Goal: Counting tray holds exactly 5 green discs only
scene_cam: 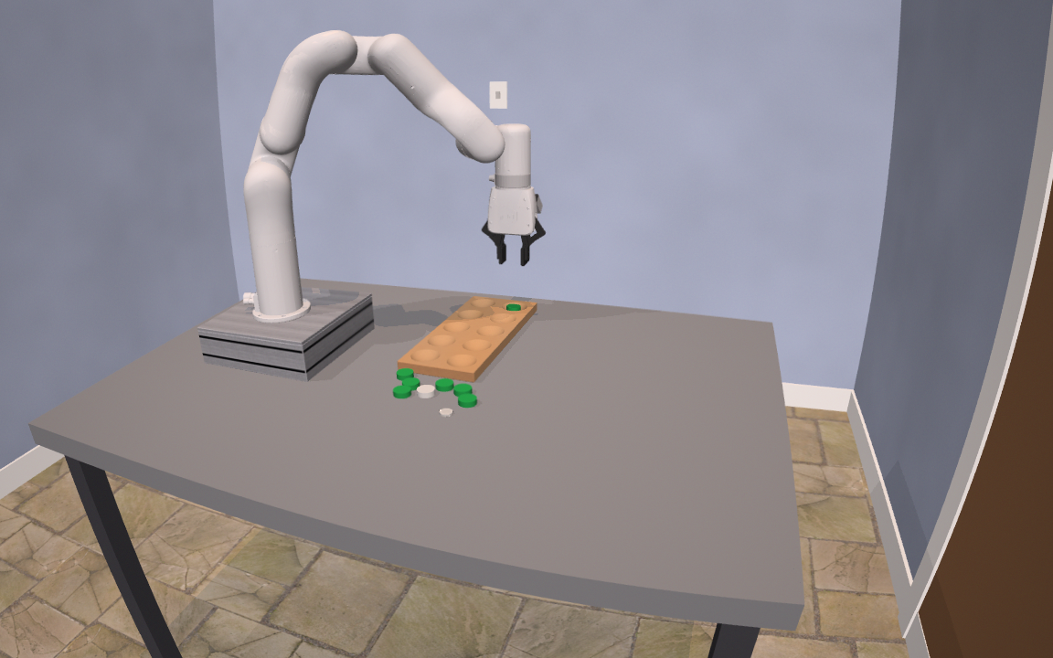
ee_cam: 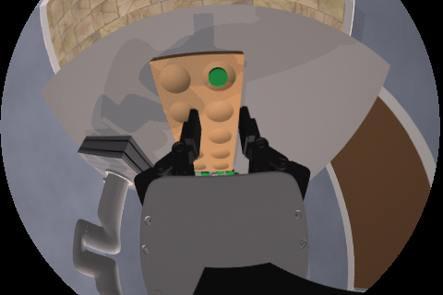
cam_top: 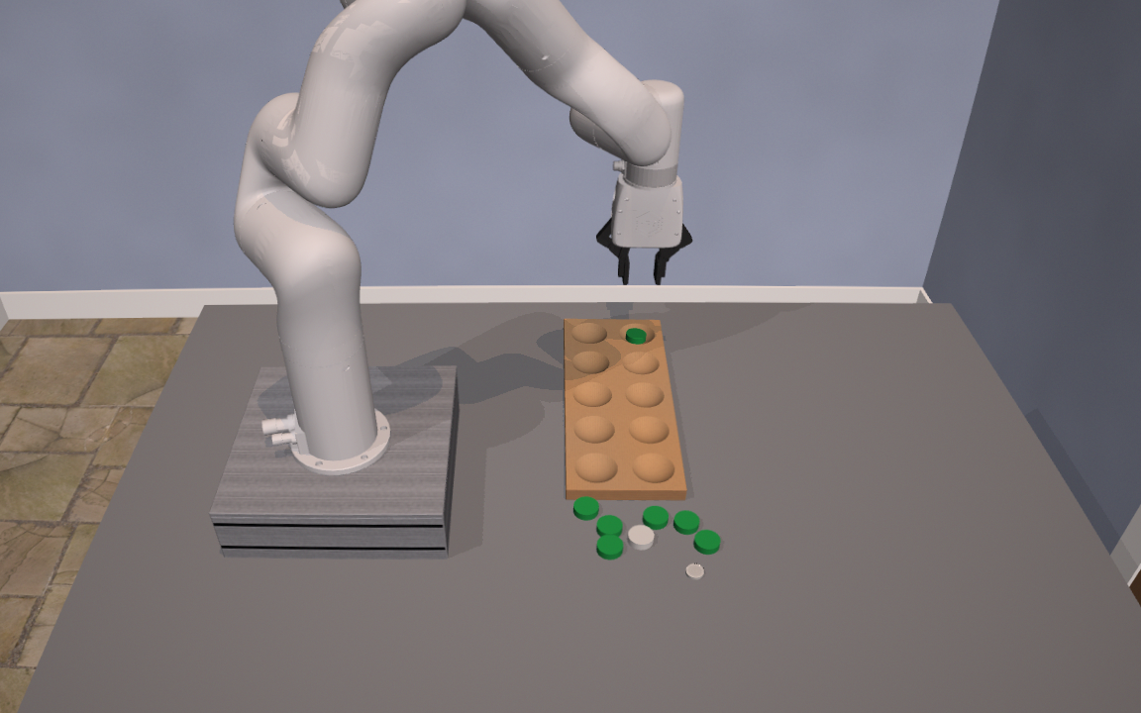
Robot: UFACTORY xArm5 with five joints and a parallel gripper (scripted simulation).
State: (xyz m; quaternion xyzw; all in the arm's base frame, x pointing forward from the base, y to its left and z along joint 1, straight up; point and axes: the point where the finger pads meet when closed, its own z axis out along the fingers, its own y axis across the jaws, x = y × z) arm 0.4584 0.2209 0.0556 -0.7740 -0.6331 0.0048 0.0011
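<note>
My gripper is now 460 mm to the left of the smaller white disc, 140 mm above it and 60 mm past it. From my hand the other things lie so: wooden counting tray: 140 mm to the right, 130 mm below, 70 mm behind.
</note>
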